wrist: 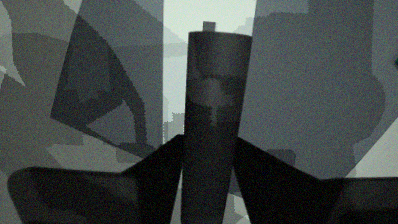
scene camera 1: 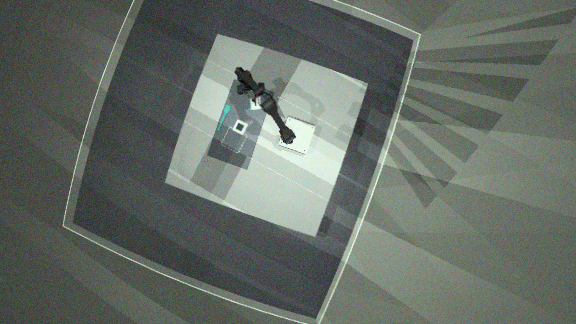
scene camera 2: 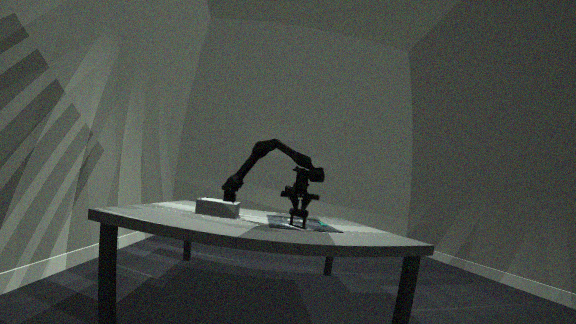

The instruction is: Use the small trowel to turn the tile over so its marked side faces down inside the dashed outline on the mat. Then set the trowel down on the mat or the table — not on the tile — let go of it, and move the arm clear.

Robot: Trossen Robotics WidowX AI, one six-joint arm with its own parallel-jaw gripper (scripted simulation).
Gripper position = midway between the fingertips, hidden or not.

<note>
I see my gripper (wrist: 207, 142) and a trowel (wrist: 205, 61).
</note>
